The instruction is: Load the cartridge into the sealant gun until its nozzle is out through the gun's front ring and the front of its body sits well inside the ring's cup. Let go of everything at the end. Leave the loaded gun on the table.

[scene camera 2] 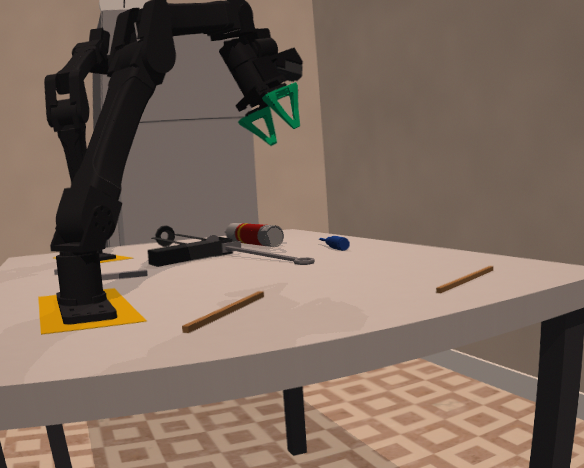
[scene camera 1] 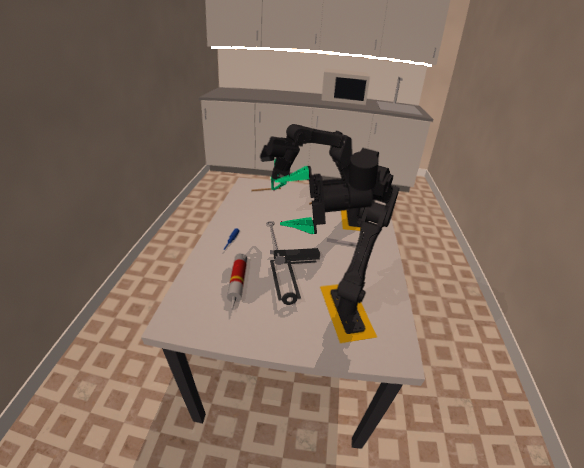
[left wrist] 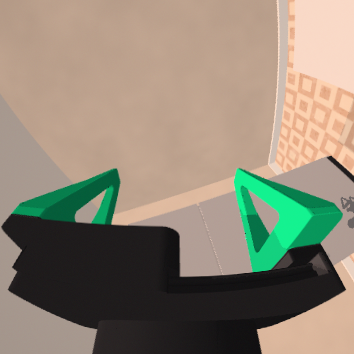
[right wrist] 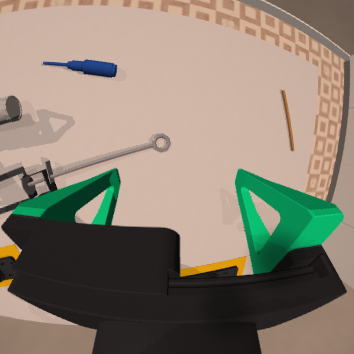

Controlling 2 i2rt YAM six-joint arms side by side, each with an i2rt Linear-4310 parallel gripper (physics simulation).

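Places are measured from the left arm's base along level axes (x left, y back, z up), in centimetres.
Pixels of known places: left gripper, fingertip midpoint: (scene camera 1: 277, 202) (left wrist: 176, 174); right gripper, fingertip midpoint: (scene camera 2: 285, 136) (scene camera 1: 274, 182) (right wrist: 177, 174); left arm's base, link origin: (scene camera 1: 346, 310); right arm's base, link origin: (scene camera 2: 83, 307) (scene camera 1: 353, 216).
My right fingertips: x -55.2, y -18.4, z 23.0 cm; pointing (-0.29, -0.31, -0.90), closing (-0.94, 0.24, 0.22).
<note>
For each thing: its top centre in the pictures, then the offset to it from my right fingertips. "spot": a spot on its surface instead.
- cartridge, top centre: (scene camera 2: 247, 223) (scene camera 1: 236, 276) dx +37.9, dy -18.9, dz -18.0 cm
- sealant gun, surface spot: (scene camera 2: 185, 252) spot: dx +22.6, dy +9.0, dz -21.0 cm
- blue screwdriver, top centre: (scene camera 2: 331, 235) (right wrist: 75, 62) (scene camera 1: 230, 237) dx +10.1, dy -20.3, dz -20.3 cm
- grey bar, top centre: (scene camera 2: 107, 273) (scene camera 1: 343, 241) dx +17.1, dy +29.5, dz -22.0 cm
The cartridge (scene camera 1: 238, 270) (scene camera 2: 254, 234), red and white with a yellow band, lies on its side, its thin nozzle toward the table's near edge in scene camera 1. Its end (right wrist: 12, 108) shows in the right wrist view. The sealant gun (scene camera 1: 304, 254) (scene camera 2: 185, 252) lies apart to the cartridge's right in scene camera 1, its frame empty. Its front ring (scene camera 1: 283, 299) (scene camera 2: 159, 235) faces the near edge; its plunger rod (scene camera 1: 274, 236) (scene camera 2: 270, 254) (right wrist: 102, 159) extends backward. My left gripper (scene camera 1: 279, 203) (left wrist: 176, 174) is open above the table. My right gripper (scene camera 2: 285, 135) (right wrist: 177, 174) is open, high above the table.
A blue screwdriver (scene camera 1: 233, 235) (scene camera 2: 337, 243) (right wrist: 99, 68) lies behind the cartridge in scene camera 1. Two thin brown sticks (scene camera 2: 223, 312) (scene camera 2: 465, 279) lie farther back. A grey bar (scene camera 1: 341, 242) (scene camera 2: 131, 274) lies between the arm bases.
</note>
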